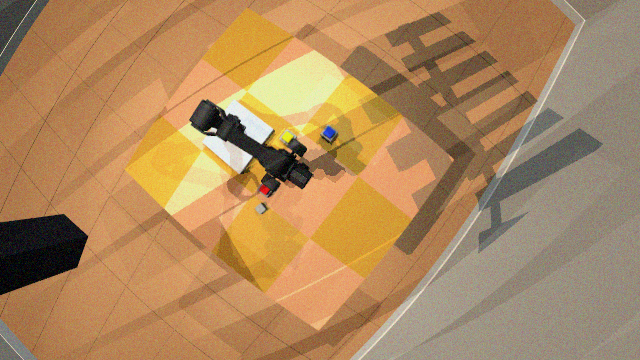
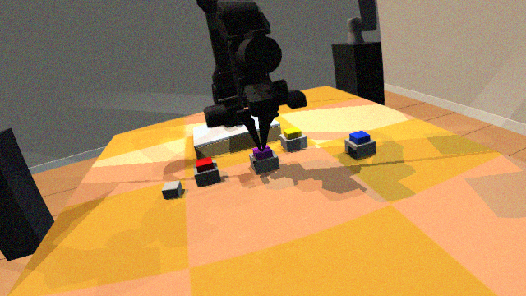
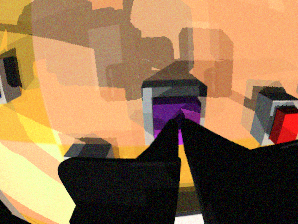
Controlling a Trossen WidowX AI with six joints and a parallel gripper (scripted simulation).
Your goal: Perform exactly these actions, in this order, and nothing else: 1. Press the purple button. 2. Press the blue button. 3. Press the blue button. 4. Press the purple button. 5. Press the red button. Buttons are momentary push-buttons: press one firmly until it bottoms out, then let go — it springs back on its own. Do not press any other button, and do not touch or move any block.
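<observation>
The purple button is 10 mm below my gripper tip. Round my gripper tip: yellow button (90 mm to the left, 50 mm behind, 10 mm below); then small grey block (190 mm to the right, 30 mm below, 10 mm behind); then red button (110 mm to the right, 30 mm behind, 10 mm below).
</observation>
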